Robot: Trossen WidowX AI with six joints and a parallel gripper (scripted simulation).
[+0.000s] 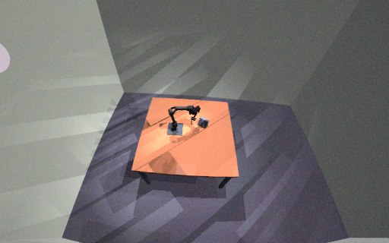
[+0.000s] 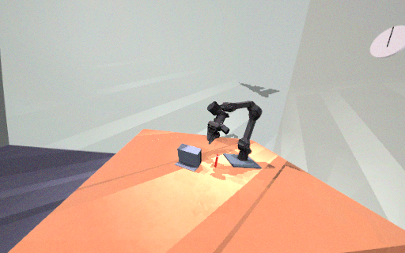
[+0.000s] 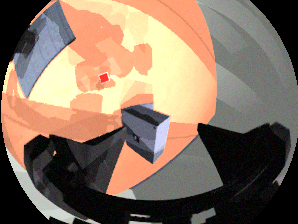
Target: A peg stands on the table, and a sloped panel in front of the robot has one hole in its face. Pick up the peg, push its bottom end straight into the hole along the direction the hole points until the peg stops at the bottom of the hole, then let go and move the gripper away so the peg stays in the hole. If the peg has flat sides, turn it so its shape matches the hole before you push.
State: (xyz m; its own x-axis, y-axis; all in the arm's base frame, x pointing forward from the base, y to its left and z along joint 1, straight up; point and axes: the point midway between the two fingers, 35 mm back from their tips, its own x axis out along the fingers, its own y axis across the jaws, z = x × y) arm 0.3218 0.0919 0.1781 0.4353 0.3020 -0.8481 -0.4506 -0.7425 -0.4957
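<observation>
The red peg is 10 cm below my gripper tip, 8 cm behind it and 1 cm to the right of it. Round my gripper tip: panel 10 cm below, 9 cm ahead, 4 cm to the right.
</observation>
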